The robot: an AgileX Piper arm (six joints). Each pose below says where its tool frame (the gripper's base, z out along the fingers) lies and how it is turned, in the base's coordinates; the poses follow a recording.
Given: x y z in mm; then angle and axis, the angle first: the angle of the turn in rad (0 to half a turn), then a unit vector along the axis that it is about.
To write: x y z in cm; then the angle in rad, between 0 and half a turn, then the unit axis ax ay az. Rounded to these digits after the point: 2 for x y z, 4 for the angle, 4 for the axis.
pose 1, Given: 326.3 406.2 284.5 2.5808 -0.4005 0.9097 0.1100
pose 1, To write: 32.63 40.62 28.45 2.5808 -0.4005 0.9097 0.1100
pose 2, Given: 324.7 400.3 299.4 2.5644 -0.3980 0.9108 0.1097
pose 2, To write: 32.47 40.03 29.94 2.5644 -0.3980 0.9108 0.1097
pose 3, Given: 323.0 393.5 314.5 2.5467 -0.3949 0.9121 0.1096
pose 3, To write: 32.30 39.35 31.45 2.5467 -0.3949 0.9122 0.1096
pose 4, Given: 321.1 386.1 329.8 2.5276 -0.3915 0.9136 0.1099
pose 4, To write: 32.11 38.61 32.98 2.5276 -0.3915 0.9136 0.1099
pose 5, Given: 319.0 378.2 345.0 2.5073 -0.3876 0.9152 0.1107
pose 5, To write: 31.90 37.82 34.50 2.5073 -0.3876 0.9152 0.1107
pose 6, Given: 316.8 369.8 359.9 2.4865 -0.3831 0.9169 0.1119
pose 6, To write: 31.68 36.98 35.99 2.4865 -0.3831 0.9169 0.1119
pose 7, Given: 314.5 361.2 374.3 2.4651 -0.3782 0.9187 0.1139
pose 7, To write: 31.45 36.12 37.43 2.4651 -0.3782 0.9187 0.1139
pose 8, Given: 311.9 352.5 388.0 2.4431 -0.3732 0.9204 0.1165
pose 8, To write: 31.19 35.25 38.80 2.4431 -0.3732 0.9204 0.1165
